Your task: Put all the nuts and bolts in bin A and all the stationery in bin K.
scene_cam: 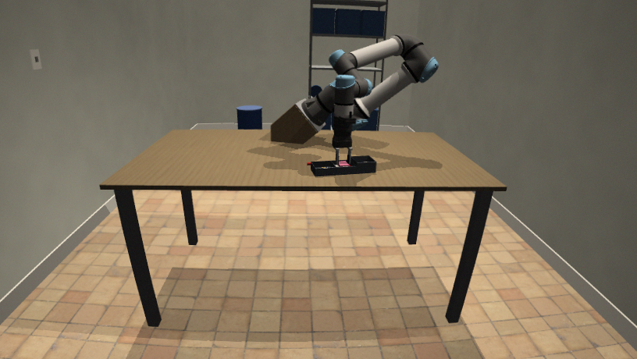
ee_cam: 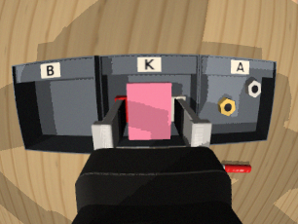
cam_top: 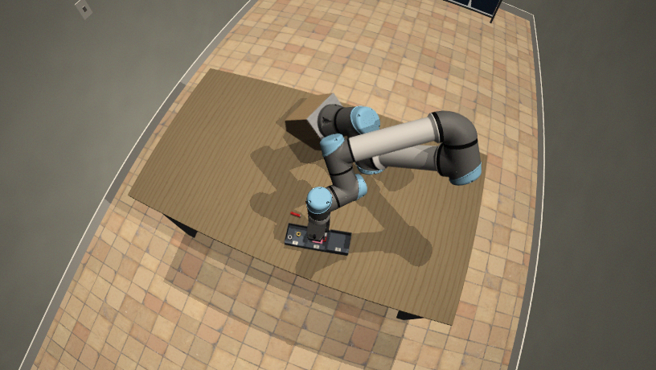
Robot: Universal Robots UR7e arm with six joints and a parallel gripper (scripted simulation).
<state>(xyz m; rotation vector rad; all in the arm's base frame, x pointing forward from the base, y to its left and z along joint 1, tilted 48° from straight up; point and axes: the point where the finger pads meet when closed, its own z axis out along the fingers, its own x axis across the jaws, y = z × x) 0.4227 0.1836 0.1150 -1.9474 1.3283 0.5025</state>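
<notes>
My gripper is now 20 mm above the pink flat block. Round my hand: brass nut: 70 mm to the right, 40 mm below, 30 mm ahead; white eraser: 30 mm below, 10 mm to the right; three joined bins: 20 mm below, 10 mm ahead.
</notes>
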